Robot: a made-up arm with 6 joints.
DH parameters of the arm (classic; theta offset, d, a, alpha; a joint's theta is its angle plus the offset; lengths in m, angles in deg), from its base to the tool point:
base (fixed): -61.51 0 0.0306 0
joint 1: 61.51 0.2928 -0.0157 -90
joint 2: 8.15 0 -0.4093 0
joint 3: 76.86 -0.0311 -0.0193 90
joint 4: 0 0.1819 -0.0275 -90
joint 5: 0 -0.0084 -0.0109 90
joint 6: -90 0.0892 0.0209 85
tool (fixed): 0 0.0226 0 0
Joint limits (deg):
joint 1: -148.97..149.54
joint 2: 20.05..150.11
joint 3: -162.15..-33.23
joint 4: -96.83..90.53
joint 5: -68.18..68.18
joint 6: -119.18..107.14
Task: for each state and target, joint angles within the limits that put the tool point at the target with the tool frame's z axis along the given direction. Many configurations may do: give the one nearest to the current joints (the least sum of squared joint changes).
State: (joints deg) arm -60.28 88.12 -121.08 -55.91 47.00 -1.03
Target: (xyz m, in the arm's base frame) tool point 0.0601 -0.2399 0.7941 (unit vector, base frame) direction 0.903 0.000 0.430
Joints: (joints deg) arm -76.58 76.72 -77.24 -56.76 9.57 -8.09
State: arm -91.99 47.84 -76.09 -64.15 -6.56 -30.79
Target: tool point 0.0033 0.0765 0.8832 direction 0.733 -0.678 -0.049
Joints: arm -87.21 48.50 -98.57 -79.80 25.14 -46.85
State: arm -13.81 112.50 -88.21 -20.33 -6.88 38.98
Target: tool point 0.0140 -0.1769 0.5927 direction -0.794 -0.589 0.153
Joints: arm -64.51 66.56 -33.23 -1.83 2.17 78.58
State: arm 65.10 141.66 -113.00 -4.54 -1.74 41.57
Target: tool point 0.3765 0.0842 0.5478 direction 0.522 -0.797 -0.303
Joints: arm 25.65 104.31 -73.77 31.26 25.91 67.64
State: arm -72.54 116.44 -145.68 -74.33 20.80 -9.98
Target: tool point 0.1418 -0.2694 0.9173 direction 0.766 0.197 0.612
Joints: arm -54.45 102.92 -148.41 -72.29 35.90 -3.62
